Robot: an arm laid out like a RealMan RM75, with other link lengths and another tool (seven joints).
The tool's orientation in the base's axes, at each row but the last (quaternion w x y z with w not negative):
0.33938, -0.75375, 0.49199, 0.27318
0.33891, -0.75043, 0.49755, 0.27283
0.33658, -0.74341, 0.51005, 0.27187
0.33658, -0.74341, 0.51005, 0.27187
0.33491, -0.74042, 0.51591, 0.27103
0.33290, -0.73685, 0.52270, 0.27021
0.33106, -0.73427, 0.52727, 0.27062
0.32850, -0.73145, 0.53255, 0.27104
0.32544, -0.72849, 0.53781, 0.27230
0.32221, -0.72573, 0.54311, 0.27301
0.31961, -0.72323, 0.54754, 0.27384
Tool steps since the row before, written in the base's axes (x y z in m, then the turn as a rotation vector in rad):
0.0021, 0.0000, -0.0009, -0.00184, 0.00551, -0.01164
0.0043, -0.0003, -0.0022, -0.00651, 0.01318, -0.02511
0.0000, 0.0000, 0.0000, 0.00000, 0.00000, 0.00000
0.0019, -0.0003, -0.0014, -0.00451, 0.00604, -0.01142
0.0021, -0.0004, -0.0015, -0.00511, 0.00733, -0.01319
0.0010, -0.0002, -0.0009, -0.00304, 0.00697, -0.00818
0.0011, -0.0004, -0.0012, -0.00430, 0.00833, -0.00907
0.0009, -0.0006, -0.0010, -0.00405, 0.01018, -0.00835
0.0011, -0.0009, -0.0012, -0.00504, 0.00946, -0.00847
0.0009, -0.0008, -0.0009, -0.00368, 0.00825, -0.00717
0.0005, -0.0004, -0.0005, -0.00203, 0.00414, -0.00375
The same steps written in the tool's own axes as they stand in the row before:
0.0014, -0.0017, 0.0004, 0.00494, 0.00296, 0.01166
0.0033, -0.0034, 0.0008, 0.00903, 0.00839, 0.02636
0.0000, 0.0000, 0.0000, 0.00000, 0.00000, 0.00000
0.0018, -0.0014, 0.0005, 0.00357, 0.00526, 0.01212
0.0020, -0.0016, 0.0005, 0.00394, 0.00590, 0.01426
0.0011, -0.0007, 0.0004, 0.00105, 0.00297, 0.01071
0.0015, -0.0007, 0.0004, 0.00053, 0.00405, 0.01239
0.0014, -0.0005, 0.0001, -0.00104, 0.00327, 0.01334
0.0017, -0.0007, 0.0000, -0.00079, 0.00439, 0.01291
0.0014, -0.0006, -0.0001, -0.00066, 0.00311, 0.01109
0.0007, -0.0003, 0.0000, -0.00026, 0.00176, 0.00567

